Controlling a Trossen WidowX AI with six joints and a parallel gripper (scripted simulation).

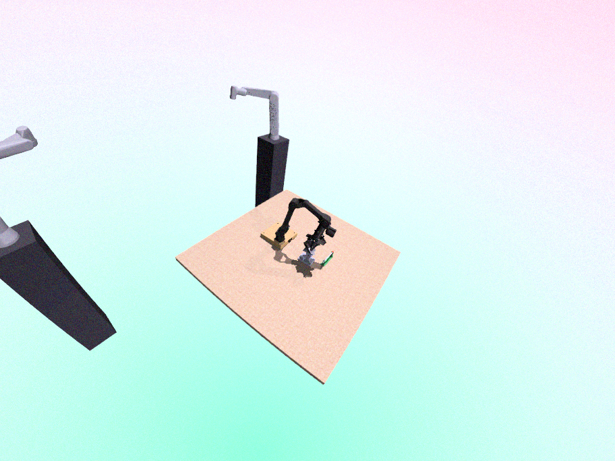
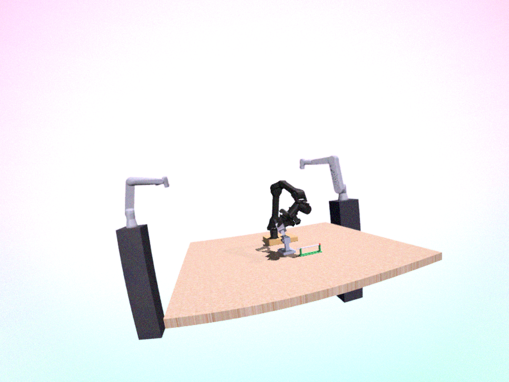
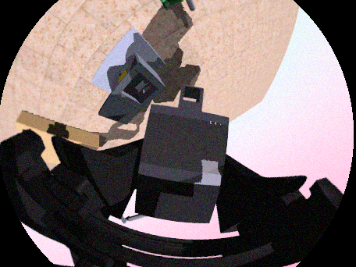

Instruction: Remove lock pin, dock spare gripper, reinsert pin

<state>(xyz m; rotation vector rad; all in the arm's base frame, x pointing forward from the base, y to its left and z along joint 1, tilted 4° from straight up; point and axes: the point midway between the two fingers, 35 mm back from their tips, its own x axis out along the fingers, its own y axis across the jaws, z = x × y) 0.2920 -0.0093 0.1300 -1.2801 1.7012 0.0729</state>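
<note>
Now: gripper tip 150 mm to the right of the green cradle, 140 mm above it and 100 mm short of it. Round my gripper tip: spare gripper 10 mm to the left, 10 mm above; then mount 110 mm below, 40 mm to the left, 20 mm behind.
</note>
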